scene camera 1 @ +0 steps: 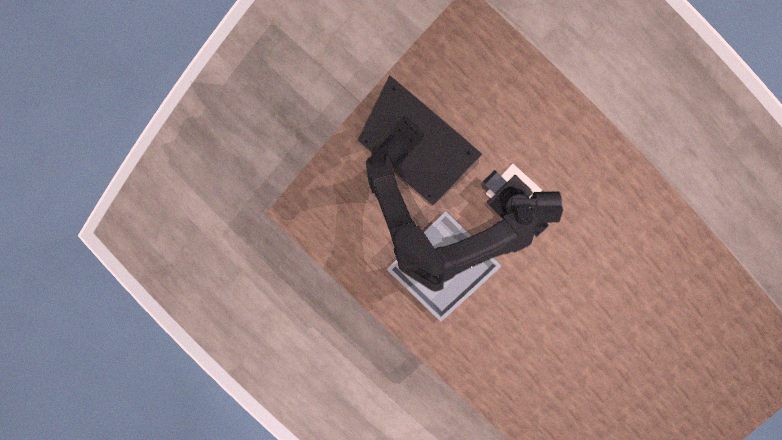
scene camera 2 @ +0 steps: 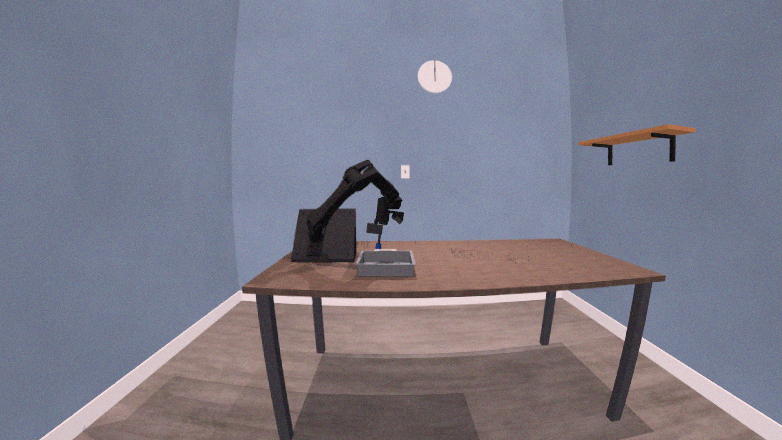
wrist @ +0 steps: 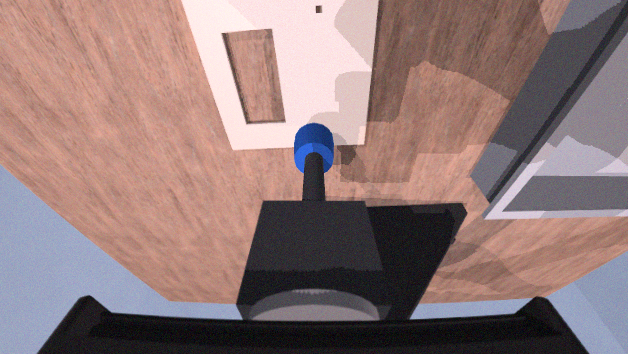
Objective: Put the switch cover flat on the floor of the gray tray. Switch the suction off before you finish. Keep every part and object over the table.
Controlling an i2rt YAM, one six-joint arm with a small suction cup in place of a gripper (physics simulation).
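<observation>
My suction cup [wrist: 313, 137]. Gray tray [scene camera 1: 441, 303] [scene camera 2: 370, 263] [wrist: 552, 157]. White switch cover [wrist: 324, 61].
</observation>
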